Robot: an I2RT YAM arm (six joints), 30 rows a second.
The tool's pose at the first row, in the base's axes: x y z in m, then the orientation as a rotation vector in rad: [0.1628 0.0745 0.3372 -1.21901 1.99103 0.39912]
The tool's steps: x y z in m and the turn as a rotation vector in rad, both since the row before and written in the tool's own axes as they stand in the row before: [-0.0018 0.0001 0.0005 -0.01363 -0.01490 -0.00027]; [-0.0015 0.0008 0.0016 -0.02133 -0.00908 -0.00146]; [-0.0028 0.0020 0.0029 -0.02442 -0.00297 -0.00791]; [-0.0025 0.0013 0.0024 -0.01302 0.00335 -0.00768]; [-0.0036 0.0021 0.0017 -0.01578 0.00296 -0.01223]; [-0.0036 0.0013 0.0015 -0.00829 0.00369 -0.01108]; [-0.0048 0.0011 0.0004 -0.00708 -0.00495 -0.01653]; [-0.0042 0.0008 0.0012 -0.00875 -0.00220 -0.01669]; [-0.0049 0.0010 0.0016 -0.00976 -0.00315 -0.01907]
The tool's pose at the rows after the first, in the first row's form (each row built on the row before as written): [0.1634 0.0760 0.3382 -1.22134 1.97848 0.42111]; [0.1638 0.0783 0.3382 -1.23199 1.96995 0.44733]; [0.1639 0.0828 0.3382 -1.25323 1.96180 0.47026]; [0.1643 0.0865 0.3384 -1.27002 1.95897 0.47809]; [0.1639 0.0908 0.3398 -1.29254 1.95237 0.48674]; [0.1641 0.0946 0.3414 -1.30965 1.94715 0.48779]; [0.1643 0.0983 0.3446 -1.32677 1.93071 0.48979]; [0.1648 0.1021 0.3469 -1.34630 1.91625 0.49180]; [0.1653 0.1067 0.3494 -1.36803 1.89904 0.49418]
